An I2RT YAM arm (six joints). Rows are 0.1 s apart.
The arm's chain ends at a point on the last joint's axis. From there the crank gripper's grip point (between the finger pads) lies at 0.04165 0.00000 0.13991 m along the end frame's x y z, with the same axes.
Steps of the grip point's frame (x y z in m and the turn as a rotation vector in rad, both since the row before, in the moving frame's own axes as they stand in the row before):
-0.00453 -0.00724 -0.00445 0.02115 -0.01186 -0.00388
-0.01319 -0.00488 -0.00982 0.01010 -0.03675 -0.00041
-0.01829 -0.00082 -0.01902 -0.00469 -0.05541 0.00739
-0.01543 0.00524 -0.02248 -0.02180 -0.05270 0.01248
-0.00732 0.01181 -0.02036 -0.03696 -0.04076 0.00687
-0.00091 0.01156 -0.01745 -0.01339 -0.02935 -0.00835
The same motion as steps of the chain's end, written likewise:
-0.00286 -0.00412 -0.00490 0.02115 -0.01186 -0.00388
-0.00802 -0.00344 -0.01125 0.01010 -0.03675 -0.00041
-0.01047 -0.00176 -0.02111 -0.00469 -0.05541 0.00739
-0.00798 0.00169 -0.02444 -0.02180 -0.05270 0.01248
-0.00157 0.00634 -0.02184 -0.03696 -0.04076 0.00687
0.00321 0.01001 -0.01860 -0.01339 -0.02935 -0.00835

